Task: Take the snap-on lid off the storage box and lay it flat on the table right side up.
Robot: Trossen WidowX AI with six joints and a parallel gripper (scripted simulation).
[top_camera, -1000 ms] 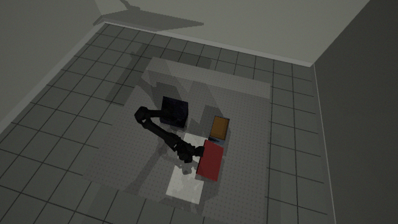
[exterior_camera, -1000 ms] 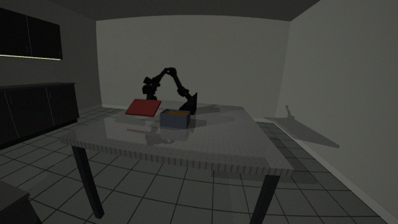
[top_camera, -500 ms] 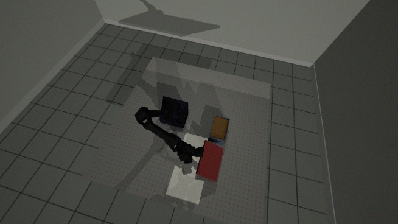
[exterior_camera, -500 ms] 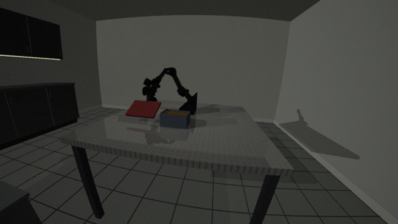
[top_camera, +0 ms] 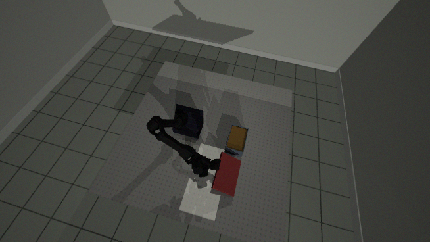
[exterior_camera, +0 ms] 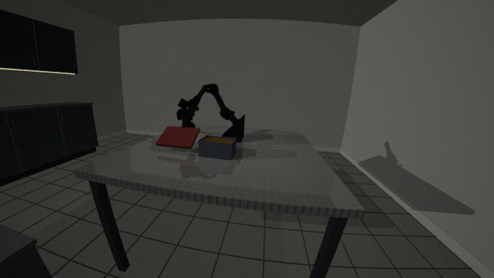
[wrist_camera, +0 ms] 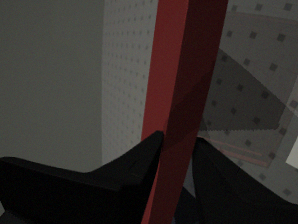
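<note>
Now: gripper tip 70 mm short of the red lid, 40 mm above it and 10 mm to the left of it. From my gripper tip the other things lie so: blue storage box 260 mm to the left, 110 mm ahead, 80 mm below.
</note>
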